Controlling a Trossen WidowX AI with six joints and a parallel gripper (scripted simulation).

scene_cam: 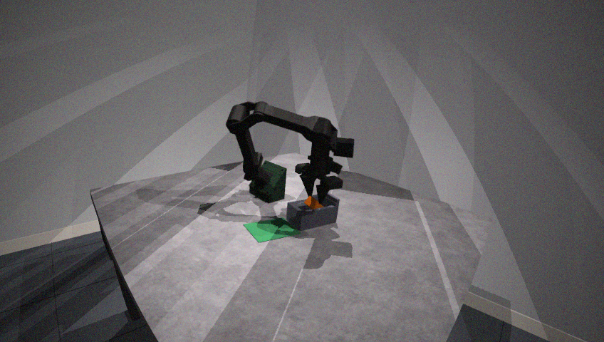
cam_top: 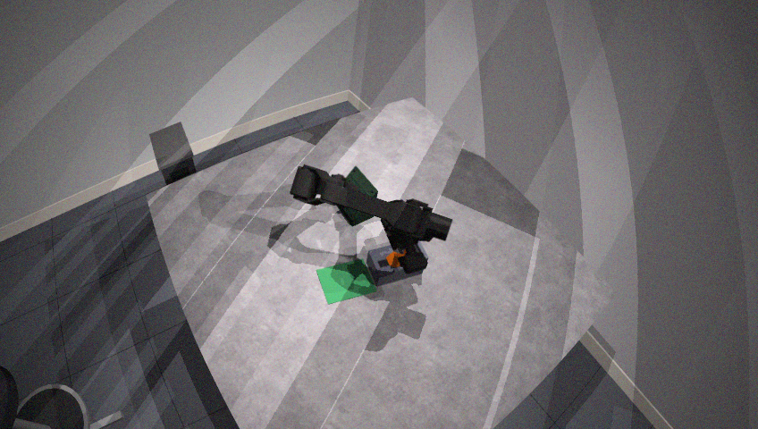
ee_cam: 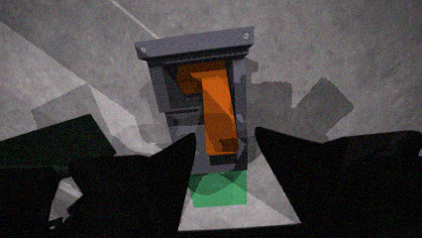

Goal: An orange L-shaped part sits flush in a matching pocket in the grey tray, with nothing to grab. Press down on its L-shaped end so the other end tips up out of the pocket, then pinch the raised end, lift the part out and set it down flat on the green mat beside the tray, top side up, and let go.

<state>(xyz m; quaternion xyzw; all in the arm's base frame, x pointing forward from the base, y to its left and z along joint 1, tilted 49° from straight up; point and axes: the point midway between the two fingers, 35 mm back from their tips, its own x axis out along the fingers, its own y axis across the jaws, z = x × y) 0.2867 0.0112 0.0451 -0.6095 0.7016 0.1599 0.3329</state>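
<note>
Now: the orange L-shaped part 5 cm below my gripper tip, 4 cm to the left of it and 1 cm behind it. From my gripper tip the other things lie so: green mat 14 cm to the right, 10 cm below, 6 cm behind.
</note>
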